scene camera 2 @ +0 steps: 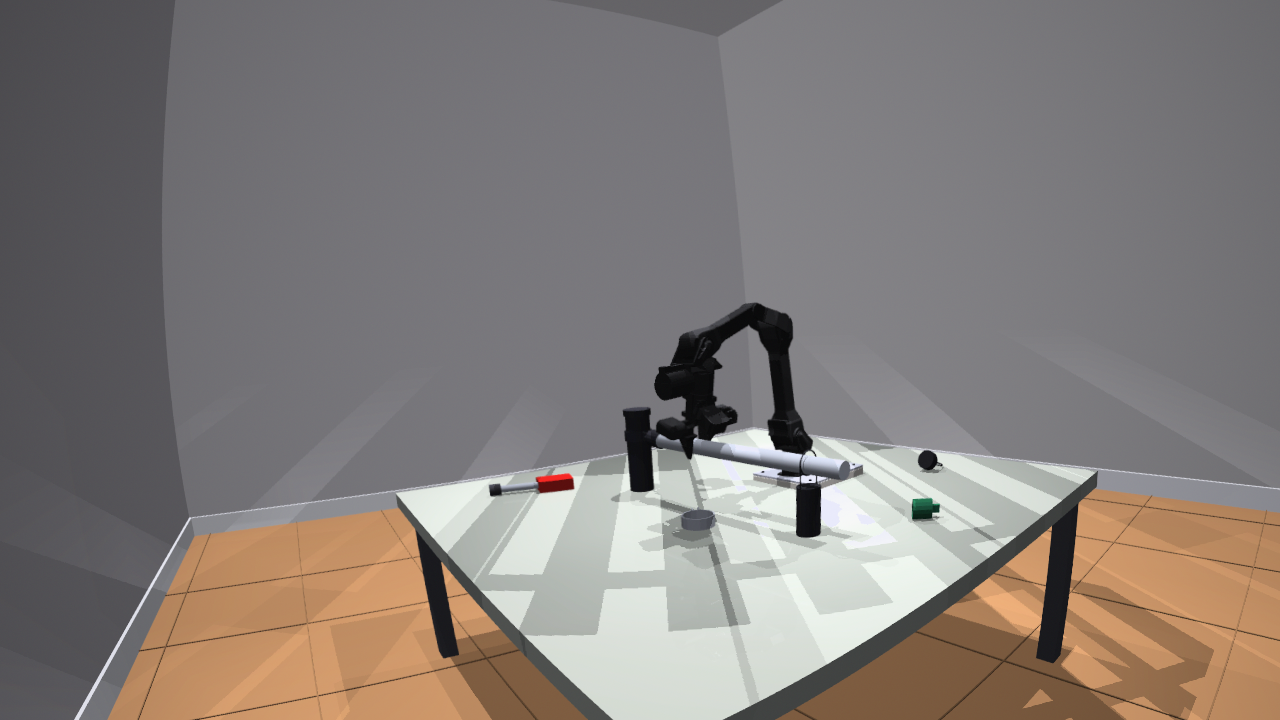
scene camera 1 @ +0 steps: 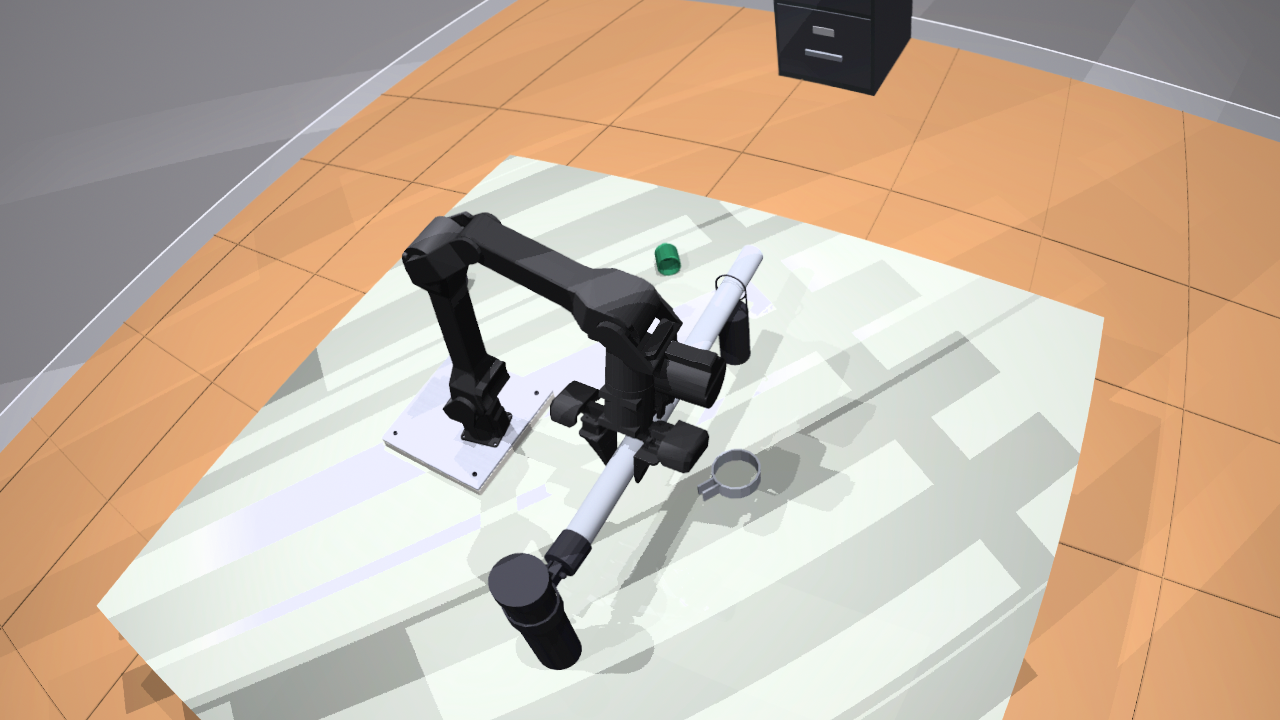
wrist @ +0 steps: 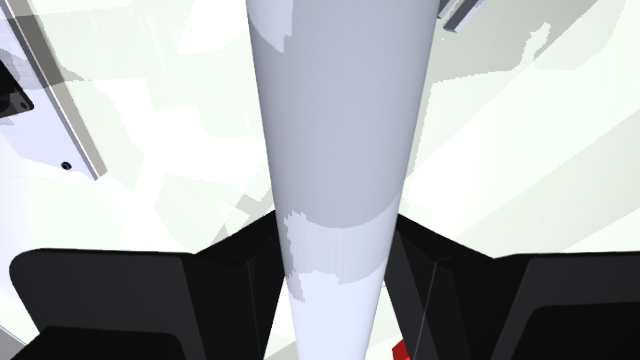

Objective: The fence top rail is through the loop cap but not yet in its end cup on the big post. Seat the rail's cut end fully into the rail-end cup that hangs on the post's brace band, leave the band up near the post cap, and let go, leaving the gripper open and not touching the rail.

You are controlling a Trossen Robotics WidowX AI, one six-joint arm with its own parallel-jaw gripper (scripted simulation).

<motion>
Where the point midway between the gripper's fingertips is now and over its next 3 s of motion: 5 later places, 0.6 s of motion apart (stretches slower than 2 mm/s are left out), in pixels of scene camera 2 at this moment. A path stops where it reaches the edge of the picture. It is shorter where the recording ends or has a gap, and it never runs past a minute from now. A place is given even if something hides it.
My gripper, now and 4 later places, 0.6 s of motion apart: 695, 457; 693, 456; 690, 455; 694, 448; 700, 428
</motion>
